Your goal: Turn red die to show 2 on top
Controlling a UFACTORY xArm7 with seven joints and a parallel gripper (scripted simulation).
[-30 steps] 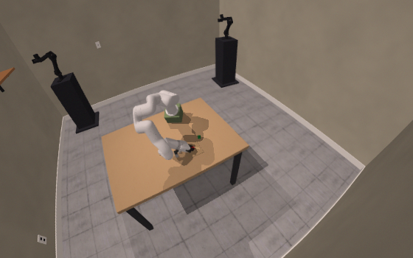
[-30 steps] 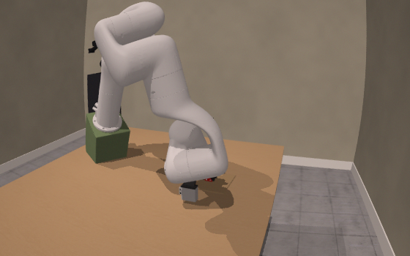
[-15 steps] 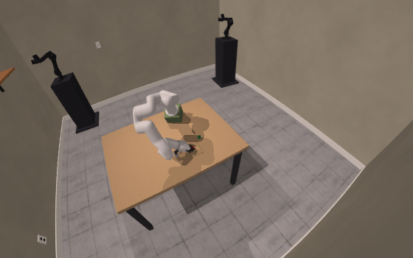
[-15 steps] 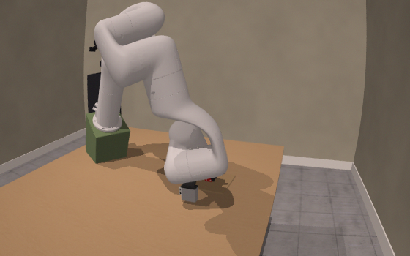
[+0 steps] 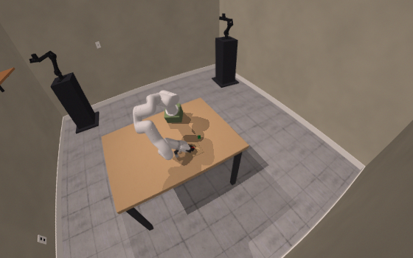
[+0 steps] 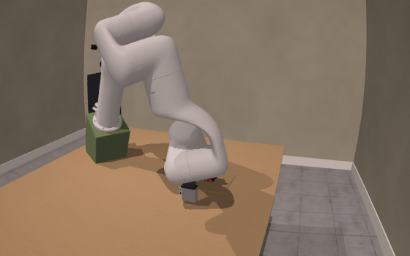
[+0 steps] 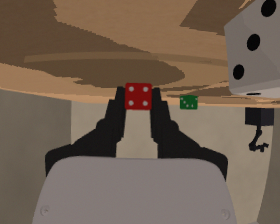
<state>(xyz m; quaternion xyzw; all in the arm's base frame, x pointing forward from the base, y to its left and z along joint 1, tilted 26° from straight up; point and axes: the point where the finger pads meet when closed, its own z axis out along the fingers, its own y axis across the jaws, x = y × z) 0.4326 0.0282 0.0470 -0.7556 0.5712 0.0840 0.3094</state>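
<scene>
My gripper is now 20 mm above the red die and 10 mm to the right of it. From my hand the other things lie so: tan mat (30 mm below, 10 mm to the left); then green die (120 mm to the left, 100 mm behind, 20 mm below); then white die (100 mm to the right, 30 mm behind, 20 mm below).
</scene>
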